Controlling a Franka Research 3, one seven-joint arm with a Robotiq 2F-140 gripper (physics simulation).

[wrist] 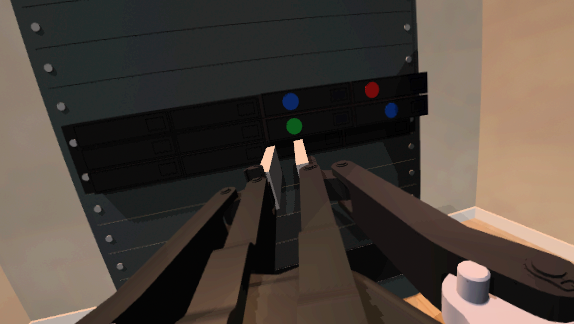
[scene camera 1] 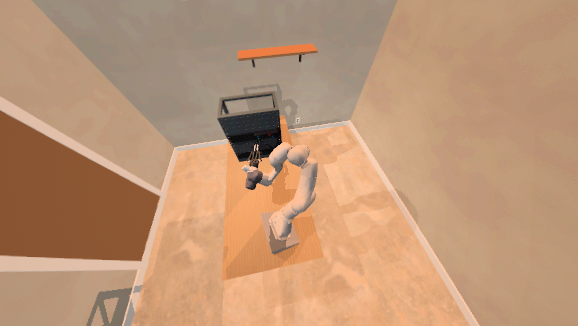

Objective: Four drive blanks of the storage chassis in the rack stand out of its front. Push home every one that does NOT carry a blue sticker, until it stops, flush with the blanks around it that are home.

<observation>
rack: wrist; scene camera 1
same spot on rack: (wrist: 154,114) = (scene camera 1: 240,135)
</observation>
